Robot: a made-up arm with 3 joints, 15 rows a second.
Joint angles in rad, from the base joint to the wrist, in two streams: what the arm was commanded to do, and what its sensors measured. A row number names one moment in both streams.
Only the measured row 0 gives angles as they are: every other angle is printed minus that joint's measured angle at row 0.
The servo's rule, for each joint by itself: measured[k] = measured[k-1] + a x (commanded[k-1-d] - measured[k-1]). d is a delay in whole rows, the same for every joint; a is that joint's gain. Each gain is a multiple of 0.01, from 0.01 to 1. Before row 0 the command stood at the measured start. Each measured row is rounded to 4 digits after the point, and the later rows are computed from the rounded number. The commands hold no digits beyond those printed.
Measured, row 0:
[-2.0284, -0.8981, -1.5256]
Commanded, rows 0 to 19:
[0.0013, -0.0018, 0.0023]
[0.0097, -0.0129, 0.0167]
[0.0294, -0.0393, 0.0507]
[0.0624, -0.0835, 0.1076]
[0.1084, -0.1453, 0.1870]
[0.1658, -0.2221, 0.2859]
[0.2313, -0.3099, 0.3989]
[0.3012, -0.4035, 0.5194]
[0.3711, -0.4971, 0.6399]
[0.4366, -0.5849, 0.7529]
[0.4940, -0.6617, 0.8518]
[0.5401, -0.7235, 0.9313]
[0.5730, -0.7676, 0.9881]
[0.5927, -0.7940, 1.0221]
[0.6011, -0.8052, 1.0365]
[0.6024, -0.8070, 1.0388]
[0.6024, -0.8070, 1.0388]
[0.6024, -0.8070, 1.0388]
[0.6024, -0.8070, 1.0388]
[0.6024, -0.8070, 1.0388]
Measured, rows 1 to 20:
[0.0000, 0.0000, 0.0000]
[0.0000, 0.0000, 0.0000]
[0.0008, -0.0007, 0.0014]
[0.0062, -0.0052, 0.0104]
[0.0204, -0.0178, 0.0342]
[0.0460, -0.0421, 0.0775]
[0.0841, -0.0803, 0.1421]
[0.1339, -0.1328, 0.2269]
[0.1933, -0.1983, 0.3284]
[0.2591, -0.2742, 0.4411]
[0.3274, -0.3567, 0.5584]
[0.3940, -0.4411, 0.6732]
[0.4550, -0.5227, 0.7786]
[0.5069, -0.5970, 0.8687]
[0.5472, -0.6601, 0.9391]
[0.5750, -0.7096, 0.9881]
[0.5909, -0.7450, 1.0167]
[0.5979, -0.7679, 1.0297]
[0.6006, -0.7824, 1.0351]
[0.6017, -0.7915, 1.0373]
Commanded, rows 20 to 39:
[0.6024, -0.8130, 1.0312]
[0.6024, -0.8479, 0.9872]
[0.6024, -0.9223, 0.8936]
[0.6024, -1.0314, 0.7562]
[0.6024, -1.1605, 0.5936]
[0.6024, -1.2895, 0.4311]
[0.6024, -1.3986, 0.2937]
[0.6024, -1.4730, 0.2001]
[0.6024, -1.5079, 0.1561]
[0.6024, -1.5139, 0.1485]
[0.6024, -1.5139, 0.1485]
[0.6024, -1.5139, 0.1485]
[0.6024, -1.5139, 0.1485]
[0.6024, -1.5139, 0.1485]
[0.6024, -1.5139, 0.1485]
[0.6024, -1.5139, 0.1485]
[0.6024, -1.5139, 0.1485]
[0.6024, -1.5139, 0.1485]
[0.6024, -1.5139, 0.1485]
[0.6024, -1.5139, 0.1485]
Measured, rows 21 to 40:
[0.6021, -0.7972, 1.0382]
[0.6023, -0.8008, 1.0386]
[0.6024, -0.8053, 1.0342]
[0.6024, -0.8211, 1.0065]
[0.6024, -0.8585, 0.9399]
[0.6024, -0.9225, 0.8315]
[0.6024, -1.0106, 0.6911]
[0.6024, -1.1138, 0.5377]
[0.6024, -1.2192, 0.3937]
[0.6024, -1.3131, 0.2795]
[0.6024, -1.3852, 0.2067]
[0.6024, -1.4328, 0.1724]
[0.6024, -1.4628, 0.1583]
[0.6024, -1.4817, 0.1525]
[0.6024, -1.4936, 0.1501]
[0.6024, -1.5011, 0.1492]
[0.6024, -1.5058, 0.1488]
[0.6024, -1.5088, 0.1486]
[0.6024, -1.5107, 0.1485]
[0.6024, -1.5119, 0.1485]

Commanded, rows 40 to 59:
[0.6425, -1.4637, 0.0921]
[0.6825, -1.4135, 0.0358]
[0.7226, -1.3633, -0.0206]
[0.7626, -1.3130, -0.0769]
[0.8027, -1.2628, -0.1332]
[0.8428, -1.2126, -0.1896]
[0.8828, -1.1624, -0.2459]
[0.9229, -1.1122, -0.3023]
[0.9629, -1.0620, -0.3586]
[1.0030, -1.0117, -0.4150]
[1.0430, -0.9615, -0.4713]
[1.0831, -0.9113, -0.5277]
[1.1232, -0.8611, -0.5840]
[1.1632, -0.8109, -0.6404]
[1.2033, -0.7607, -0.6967]
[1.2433, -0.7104, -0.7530]
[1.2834, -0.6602, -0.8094]
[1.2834, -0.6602, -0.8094]
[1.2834, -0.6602, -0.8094]
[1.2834, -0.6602, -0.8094]
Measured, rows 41 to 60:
[0.6024, -1.5126, 0.1485]
[0.6024, -1.5131, 0.1485]
[0.6269, -1.4948, 0.1152]
[0.6608, -1.4647, 0.0684]
[0.6985, -1.4272, 0.0159]
[0.7376, -1.3849, -0.0389]
[0.7773, -1.3397, -0.0945]
[0.8173, -1.2927, -0.1506]
[0.8573, -1.2445, -0.2068]
[0.8973, -1.1955, -0.2631]
[0.9373, -1.1461, -0.3194]
[0.9774, -1.0964, -0.3758]
[1.0174, -1.0465, -0.4321]
[1.0575, -0.9965, -0.4885]
[1.0976, -0.9464, -0.5448]
[1.1376, -0.8963, -0.6012]
[1.1777, -0.8461, -0.6575]
[1.2177, -0.7959, -0.7138]
[1.2578, -0.7457, -0.7702]
[1.2734, -0.7141, -0.7933]

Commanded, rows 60 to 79:
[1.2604, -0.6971, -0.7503]
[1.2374, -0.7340, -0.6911]
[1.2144, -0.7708, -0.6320]
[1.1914, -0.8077, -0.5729]
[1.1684, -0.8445, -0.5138]
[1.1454, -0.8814, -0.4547]
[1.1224, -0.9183, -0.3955]
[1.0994, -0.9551, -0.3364]
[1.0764, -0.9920, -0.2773]
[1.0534, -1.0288, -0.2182]
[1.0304, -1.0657, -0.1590]
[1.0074, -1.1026, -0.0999]
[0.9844, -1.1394, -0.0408]
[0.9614, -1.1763, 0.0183]
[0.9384, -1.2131, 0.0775]
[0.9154, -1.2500, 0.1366]
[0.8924, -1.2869, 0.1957]
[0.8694, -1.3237, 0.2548]
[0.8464, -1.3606, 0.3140]
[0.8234, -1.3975, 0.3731]
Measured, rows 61 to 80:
[1.2795, -0.6942, -0.8028]
[1.2819, -0.6816, -0.8067]
[1.2688, -0.6873, -0.7734]
[1.2496, -0.7046, -0.7248]
[1.2281, -0.7291, -0.6700]
[1.2057, -0.7582, -0.6127]
[1.1829, -0.7901, -0.5543]
[1.1600, -0.8239, -0.4955]
[1.1371, -0.8588, -0.4365]
[1.1141, -0.8944, -0.3774]
[1.0911, -0.9305, -0.3183]
[1.0681, -0.9669, -0.2592]
[1.0451, -1.0035, -0.2001]
[1.0221, -1.0402, -0.1410]
[0.9991, -1.0769, -0.0819]
[0.9761, -1.1137, -0.0228]
[0.9531, -1.1505, 0.0364]
[0.9301, -1.1873, 0.0955]
[0.9071, -1.2242, 0.1546]
[0.8841, -1.2610, 0.2137]

